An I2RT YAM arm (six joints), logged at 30 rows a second.
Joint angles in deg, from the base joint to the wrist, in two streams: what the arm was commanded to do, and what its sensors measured. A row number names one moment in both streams.
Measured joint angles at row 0: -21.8 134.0 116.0 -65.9 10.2 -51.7
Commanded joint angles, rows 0 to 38: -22.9 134.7 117.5 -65.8 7.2 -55.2; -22.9 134.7 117.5 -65.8 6.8 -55.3; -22.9 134.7 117.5 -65.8 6.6 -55.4; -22.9 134.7 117.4 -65.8 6.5 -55.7; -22.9 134.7 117.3 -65.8 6.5 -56.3; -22.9 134.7 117.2 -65.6 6.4 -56.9; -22.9 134.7 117.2 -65.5 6.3 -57.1; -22.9 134.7 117.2 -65.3 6.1 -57.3; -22.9 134.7 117.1 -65.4 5.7 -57.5; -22.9 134.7 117.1 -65.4 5.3 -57.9; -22.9 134.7 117.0 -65.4 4.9 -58.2; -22.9 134.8 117.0 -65.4 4.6 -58.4; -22.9 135.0 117.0 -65.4 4.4 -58.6; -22.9 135.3 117.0 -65.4 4.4 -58.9; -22.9 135.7 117.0 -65.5 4.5 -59.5; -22.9 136.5 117.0 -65.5 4.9 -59.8; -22.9 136.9 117.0 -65.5 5.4 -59.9; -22.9 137.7 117.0 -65.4 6.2 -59.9; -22.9 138.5 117.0 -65.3 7.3 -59.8; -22.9 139.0 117.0 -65.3 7.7 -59.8; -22.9 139.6 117.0 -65.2 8.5 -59.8; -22.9 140.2 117.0 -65.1 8.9 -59.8; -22.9 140.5 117.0 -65.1 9.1 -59.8; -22.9 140.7 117.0 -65.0 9.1 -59.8; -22.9 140.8 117.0 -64.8 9.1 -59.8; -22.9 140.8 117.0 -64.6 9.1 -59.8; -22.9 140.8 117.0 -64.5 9.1 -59.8; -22.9 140.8 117.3 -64.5 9.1 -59.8; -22.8 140.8 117.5 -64.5 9.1 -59.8; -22.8 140.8 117.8 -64.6 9.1 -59.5; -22.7 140.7 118.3 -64.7 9.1 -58.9; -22.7 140.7 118.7 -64.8 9.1 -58.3; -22.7 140.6 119.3 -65.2 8.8 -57.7; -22.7 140.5 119.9 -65.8 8.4 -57.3; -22.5 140.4 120.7 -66.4 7.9 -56.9; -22.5 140.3 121.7 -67.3 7.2 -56.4; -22.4 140.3 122.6 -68.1 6.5 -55.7; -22.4 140.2 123.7 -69.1 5.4 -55.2; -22.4 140.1 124.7 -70.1 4.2 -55.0
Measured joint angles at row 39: -22.6 139.8 120.7 -68.8 7.6 -57.2
